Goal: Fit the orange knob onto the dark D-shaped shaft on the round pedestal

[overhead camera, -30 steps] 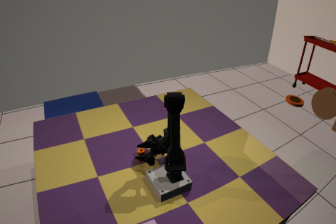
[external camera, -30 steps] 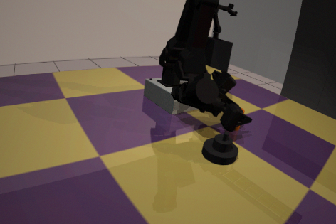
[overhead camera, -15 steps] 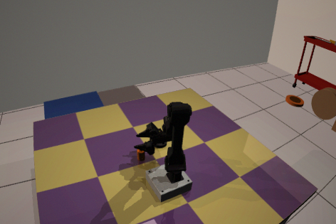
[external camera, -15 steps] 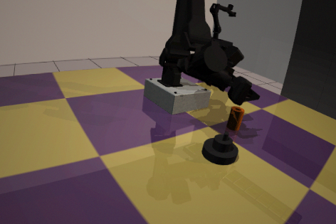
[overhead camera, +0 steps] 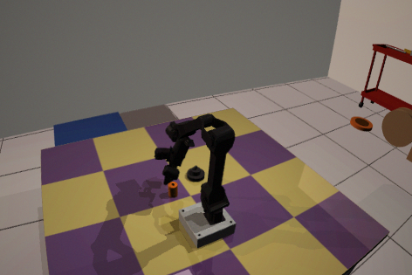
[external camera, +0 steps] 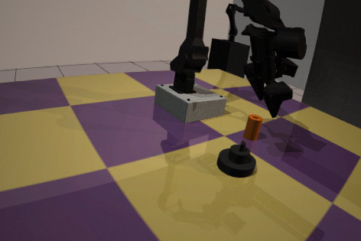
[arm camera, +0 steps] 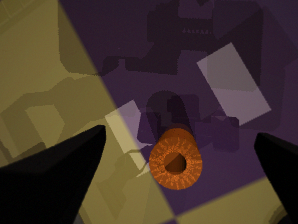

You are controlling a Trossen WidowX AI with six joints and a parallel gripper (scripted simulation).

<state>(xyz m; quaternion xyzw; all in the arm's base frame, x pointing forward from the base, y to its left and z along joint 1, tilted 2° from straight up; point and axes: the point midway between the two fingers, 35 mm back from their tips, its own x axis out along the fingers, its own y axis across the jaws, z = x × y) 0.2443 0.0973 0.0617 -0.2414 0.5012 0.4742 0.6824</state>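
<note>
Now: gripper tip 10 mm past the orange knob, 20 mm to the left of it and 60 mm above it. Also, from my gripper tip: dark round pedestal 70 mm ahead, 160 mm to the right, 60 mm below.
</note>
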